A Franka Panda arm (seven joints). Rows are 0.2 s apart.
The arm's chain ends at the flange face. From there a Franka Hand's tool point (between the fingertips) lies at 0.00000 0.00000 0.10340 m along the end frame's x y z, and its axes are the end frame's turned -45 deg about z.
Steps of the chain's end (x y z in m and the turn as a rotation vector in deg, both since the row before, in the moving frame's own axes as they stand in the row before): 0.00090, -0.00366, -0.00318, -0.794, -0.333, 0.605; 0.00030, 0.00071, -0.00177, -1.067, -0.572, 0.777; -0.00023, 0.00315, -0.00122, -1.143, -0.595, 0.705; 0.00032, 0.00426, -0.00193, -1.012, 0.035, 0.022; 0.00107, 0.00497, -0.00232, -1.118, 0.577, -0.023
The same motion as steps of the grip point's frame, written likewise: 0.00178, -0.00137, -0.00319, -0.326, -0.797, 0.605; -0.00239, 0.00133, -0.00179, -0.350, -1.159, 0.777; -0.00461, 0.00275, -0.00125, -0.387, -1.229, 0.705; -0.00403, 0.00457, -0.00195, -0.740, -0.691, 0.022; -0.00345, 0.00643, -0.00234, -1.199, -0.383, -0.023
